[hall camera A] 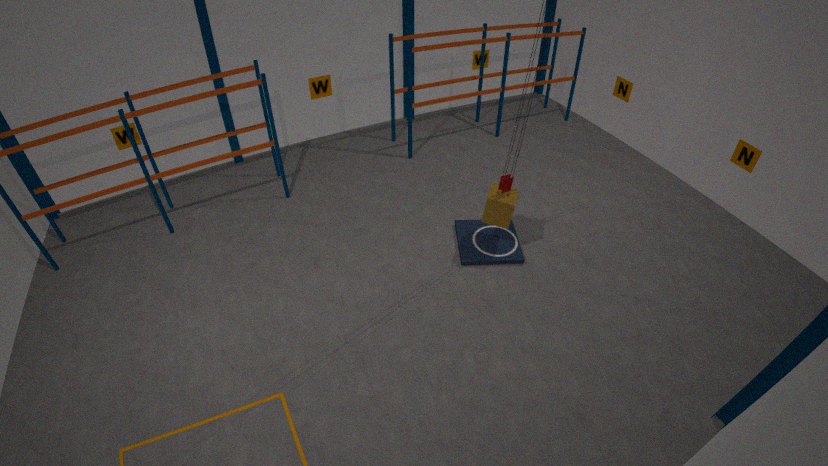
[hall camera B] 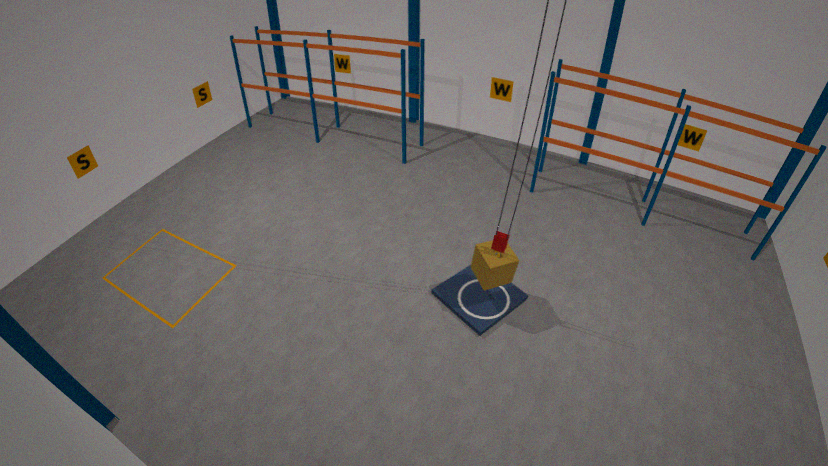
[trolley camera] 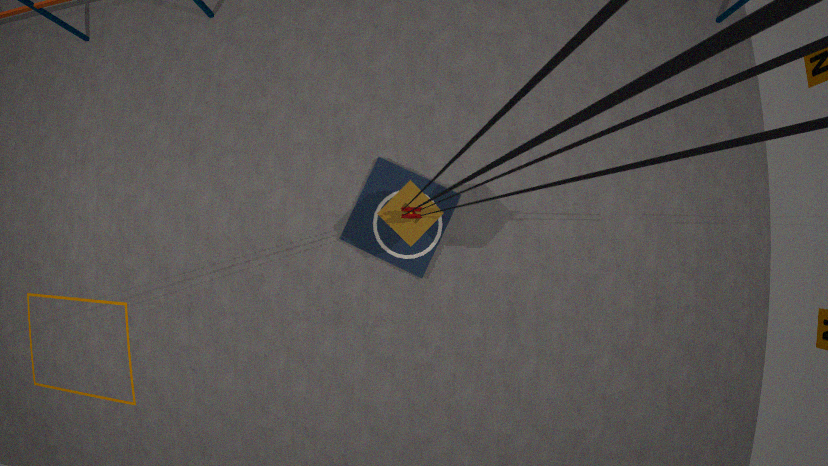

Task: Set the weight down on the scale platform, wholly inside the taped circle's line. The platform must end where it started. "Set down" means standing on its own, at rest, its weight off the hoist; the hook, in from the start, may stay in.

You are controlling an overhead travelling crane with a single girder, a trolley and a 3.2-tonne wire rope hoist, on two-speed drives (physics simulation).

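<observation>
The yellow weight hangs upright from my hook under the red block; the hook is in it. The weight is over the dark blue scale platform, with a gap below it in the hall camera B view. In the trolley view the weight covers the upper part of the white taped circle, and its top corner overlaps past the line. The ropes slant up to the right in that view.
Blue and orange racks stand along the W wall. A yellow outlined rectangle is marked on the floor, well away from the platform. The weight's shadow falls on the floor beside the platform.
</observation>
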